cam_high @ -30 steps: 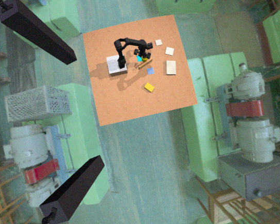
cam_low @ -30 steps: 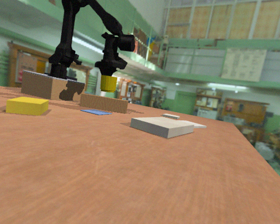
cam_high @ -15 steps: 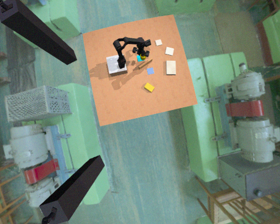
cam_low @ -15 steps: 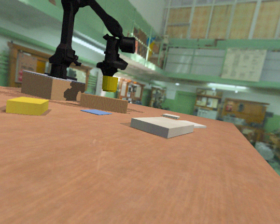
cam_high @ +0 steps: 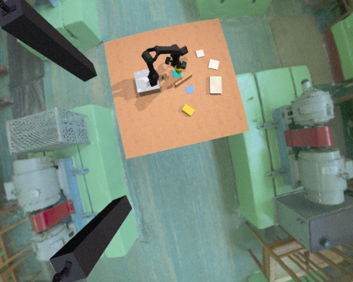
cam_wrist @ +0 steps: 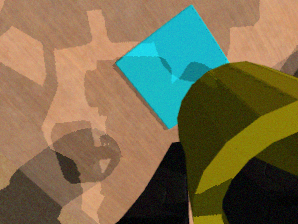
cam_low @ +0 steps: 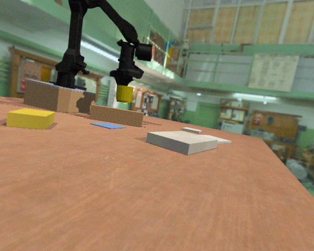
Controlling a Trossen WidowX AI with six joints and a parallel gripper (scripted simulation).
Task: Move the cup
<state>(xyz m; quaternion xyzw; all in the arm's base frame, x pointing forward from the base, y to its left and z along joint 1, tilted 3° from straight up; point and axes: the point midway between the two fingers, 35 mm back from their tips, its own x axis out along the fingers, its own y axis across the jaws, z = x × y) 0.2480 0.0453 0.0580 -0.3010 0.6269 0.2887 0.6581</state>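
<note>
Now: the cyan pad 20 mm ahead of my gripper tip and 120 mm below it. Also, from my gripper tip: long wooden bar 40 mm ahead, 100 mm to the right, 100 mm below; then yellow cup 20 mm ahead, 20 mm to the right.
</note>
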